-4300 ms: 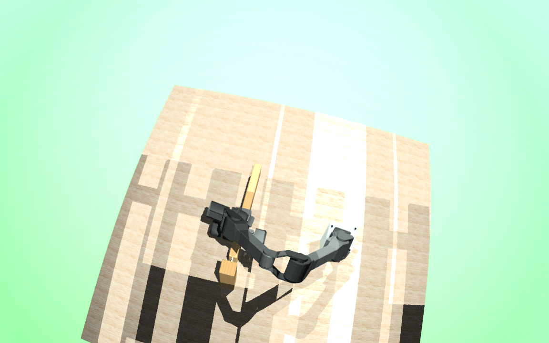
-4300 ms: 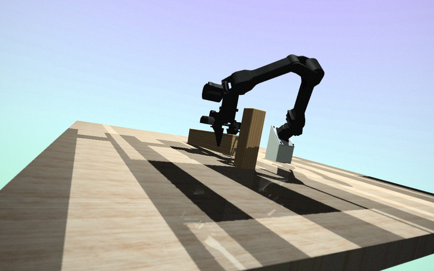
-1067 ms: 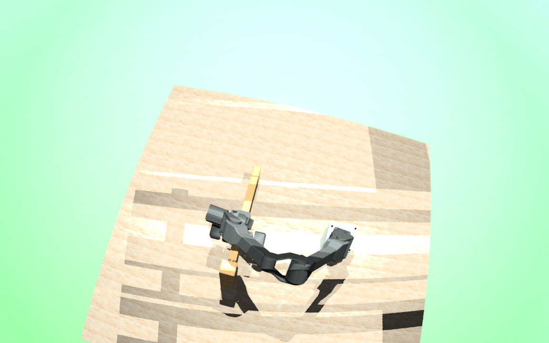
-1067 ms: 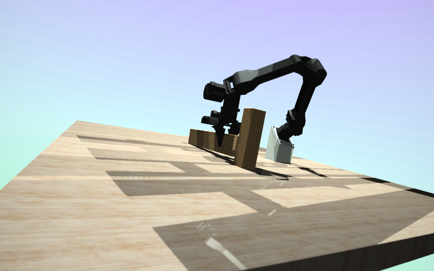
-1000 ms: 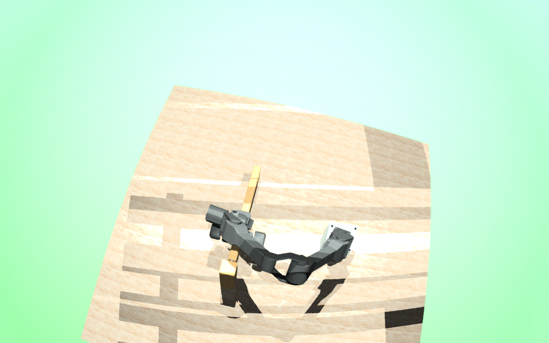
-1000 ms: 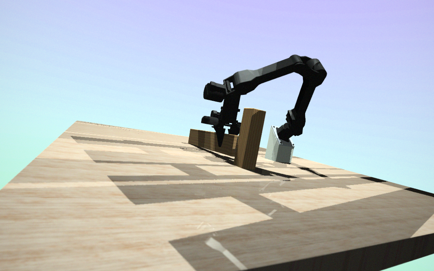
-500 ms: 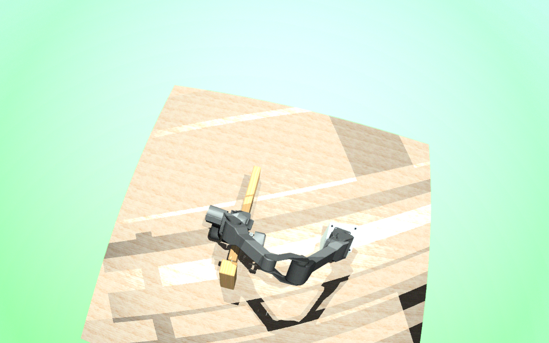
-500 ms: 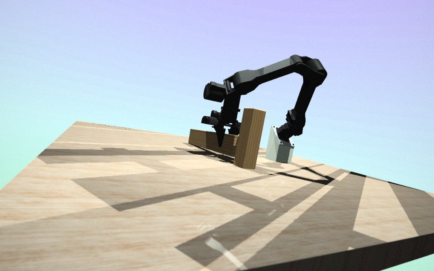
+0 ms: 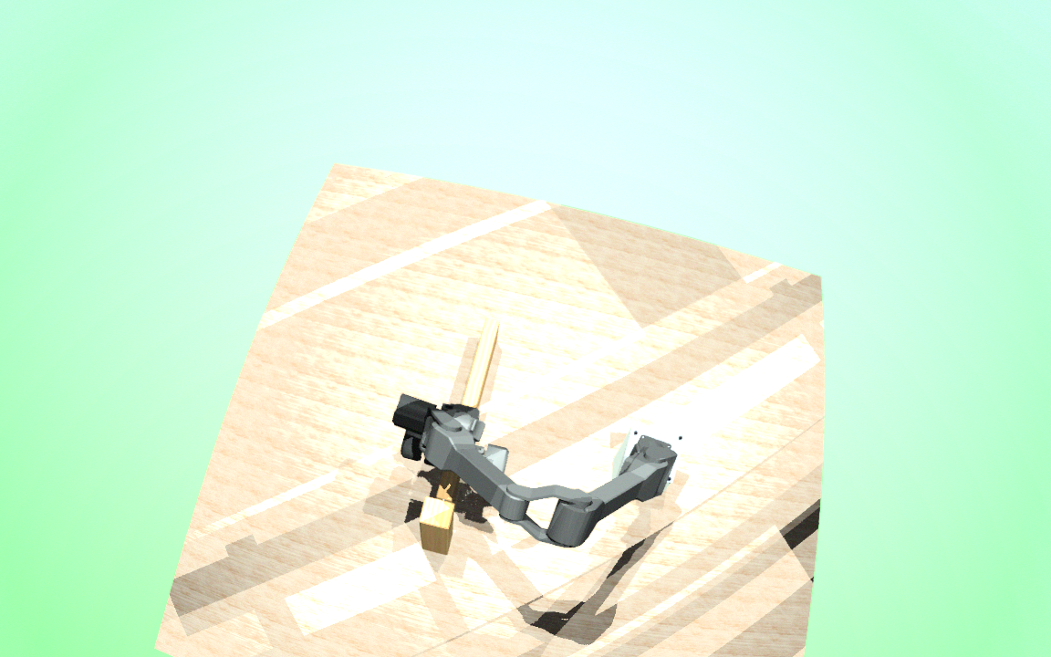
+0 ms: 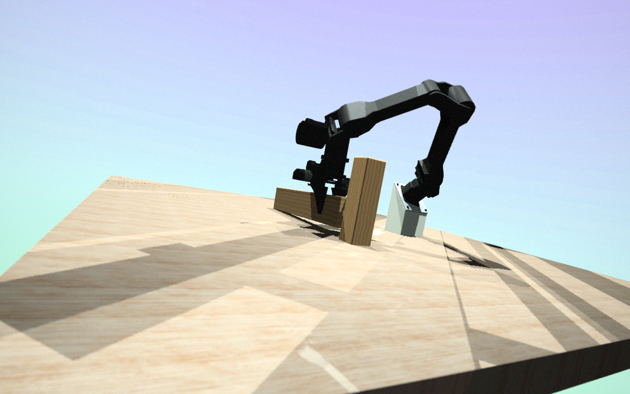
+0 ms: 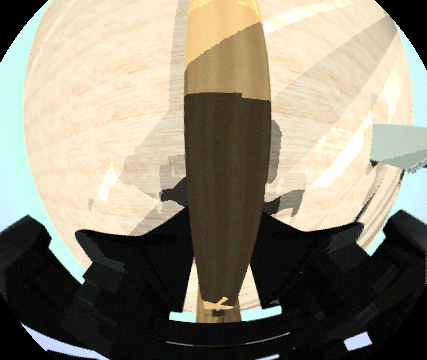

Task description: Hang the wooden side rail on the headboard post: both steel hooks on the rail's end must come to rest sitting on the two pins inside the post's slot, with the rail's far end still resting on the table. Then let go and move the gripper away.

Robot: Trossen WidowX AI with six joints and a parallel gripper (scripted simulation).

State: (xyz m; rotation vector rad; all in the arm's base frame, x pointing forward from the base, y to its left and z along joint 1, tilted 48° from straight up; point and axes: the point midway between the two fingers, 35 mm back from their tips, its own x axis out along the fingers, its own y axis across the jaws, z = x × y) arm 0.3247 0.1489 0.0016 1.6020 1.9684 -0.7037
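Now: gripper tip 1 cm past the upright headboard post, 14 cm to the right of it and 4 cm below it.
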